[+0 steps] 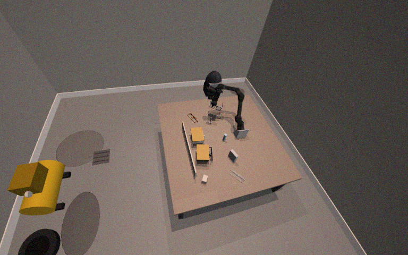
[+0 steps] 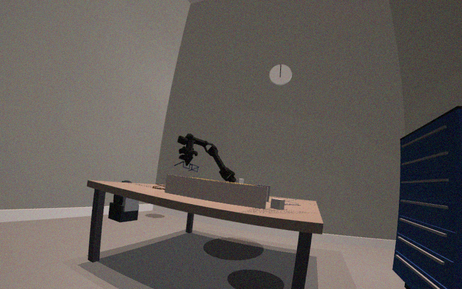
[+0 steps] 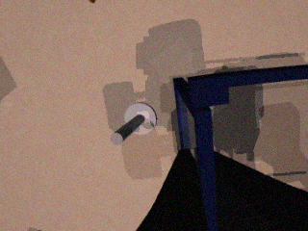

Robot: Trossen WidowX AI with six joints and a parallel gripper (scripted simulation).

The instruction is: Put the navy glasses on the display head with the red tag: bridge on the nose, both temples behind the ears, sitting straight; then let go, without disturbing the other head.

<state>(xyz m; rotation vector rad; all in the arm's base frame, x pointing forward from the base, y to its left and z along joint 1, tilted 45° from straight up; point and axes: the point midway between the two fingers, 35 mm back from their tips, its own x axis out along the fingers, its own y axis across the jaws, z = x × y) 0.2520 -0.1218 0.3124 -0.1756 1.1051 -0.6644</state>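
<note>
Now: gripper tip 70 mm past the small blue cylinder, 350 mm to the right of it and 140 mm above it. Round my gripper tip: grey box: 80 mm behind, 580 mm to the left, 130 mm below; long grey board: 340 mm ahead, 410 mm to the left, 130 mm below; upright peg: 20 mm ahead, 80 mm to the left, 160 mm below.
</note>
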